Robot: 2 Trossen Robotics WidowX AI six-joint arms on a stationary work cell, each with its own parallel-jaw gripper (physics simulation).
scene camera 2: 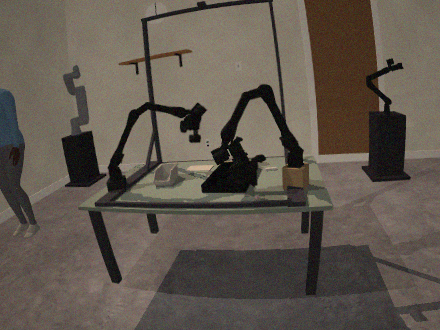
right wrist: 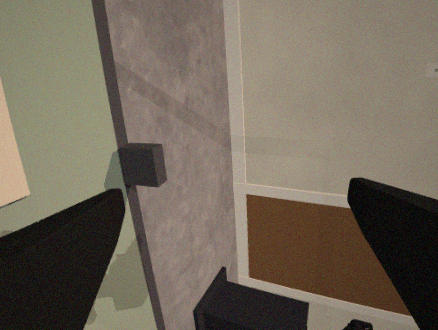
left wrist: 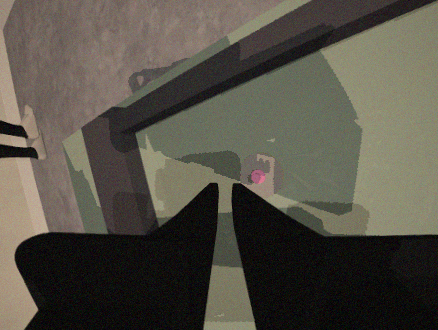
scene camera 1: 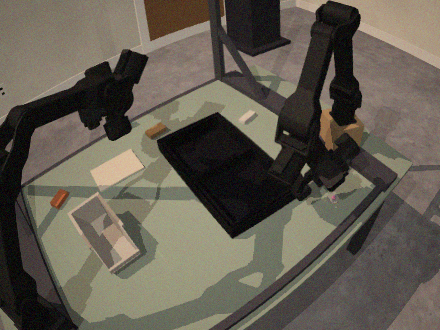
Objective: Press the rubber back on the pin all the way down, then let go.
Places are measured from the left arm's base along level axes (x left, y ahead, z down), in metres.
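Where they show: left gripper, fingertip midpoint: (scene camera 2: 255, 185) (left wrist: 224, 191); right gripper, fingertip midpoint: (scene camera 2: 199, 130) (right wrist: 236, 194); left arm's base at its link origin: (scene camera 2: 295, 165) (scene camera 1: 342, 117); right arm's base at its link origin: (scene camera 2: 115, 178) (scene camera 1: 38, 321).
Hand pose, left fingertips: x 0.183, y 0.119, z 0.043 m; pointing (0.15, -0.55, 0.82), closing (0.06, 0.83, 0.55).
Observation:
Things, the pixels of their top centre, and the offset from my left fingertips. "spot": a spot on its surface instead.
- pin's pale round base at its top centre: (left wrist: 256, 177) (scene camera 1: 333, 196) dx -0.003, dy -0.002, dz +0.050 m
- black tray at a spot on its surface: (scene camera 1: 232, 231) spot: dx +0.018, dy +0.276, dz +0.029 m
- pale open box at a spot on its surface: (scene camera 1: 109, 265) spot: dx +0.021, dy +0.579, dz +0.055 m
- cream slab at its top centre: (scene camera 1: 115, 169) (scene camera 2: 199, 167) dx -0.298, dy +0.533, dz +0.055 m
- orange block at its top centre: (scene camera 1: 58, 197) dx -0.234, dy +0.728, dz +0.045 m
- brown block at its top centre: (scene camera 1: 155, 129) dx -0.421, dy +0.391, dz +0.045 m
- small white block at its top centre: (scene camera 1: 247, 115) dx -0.385, dy +0.105, dz +0.048 m
The small pink rubber back (scene camera 1: 333, 198) (left wrist: 258, 176) sits over the middle of the pin's pale round base (left wrist: 267, 185), which lies on the table near its edge. The base is partly in shadow. How far down the rubber back sits cannot be told. My left gripper (left wrist: 224, 191) points down, its fingertips close together with a thin gap and no object visible between them. In the left wrist view its tips appear just left of and below the rubber back; their height above it is unclear. My right gripper (right wrist: 236, 194) is open and empty, raised away from the pin.
A black tray (scene camera 1: 232, 231) lies beside the left gripper. A pale open box (scene camera 1: 109, 265), a cream slab (scene camera 1: 117, 169), an orange block (scene camera 1: 59, 198), a brown block (scene camera 1: 156, 130) and a small white block (scene camera 1: 247, 117) lie on the table. A dark frame rail (left wrist: 200, 95) runs along the edge.

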